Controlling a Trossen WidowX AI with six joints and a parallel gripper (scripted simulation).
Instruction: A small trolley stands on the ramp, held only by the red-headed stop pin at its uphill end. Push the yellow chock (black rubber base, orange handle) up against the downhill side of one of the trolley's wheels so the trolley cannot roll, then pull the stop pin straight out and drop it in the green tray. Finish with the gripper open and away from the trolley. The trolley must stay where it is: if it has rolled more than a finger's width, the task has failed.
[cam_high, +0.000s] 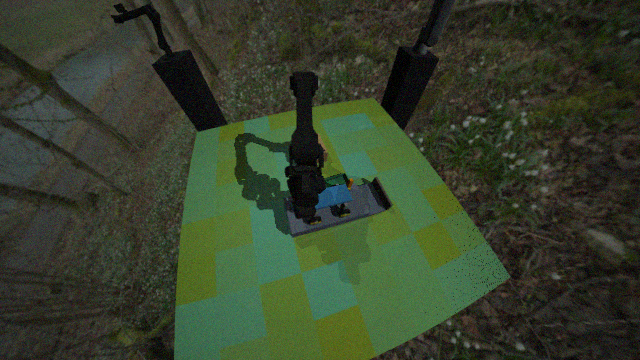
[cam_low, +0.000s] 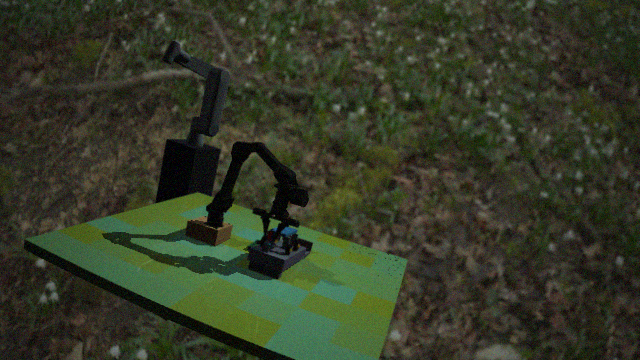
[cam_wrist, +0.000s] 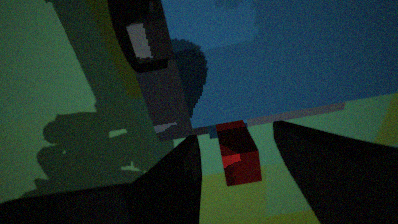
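My gripper tip is now 200 mm to the right of the yellow chock, 80 mm past it and 60 mm above it. Also, from my gripper tip: red-headed stop pin: 10 mm below; blue trolley: 110 mm to the left, 30 mm below; grey ramp: 120 mm to the left, 90 mm below.
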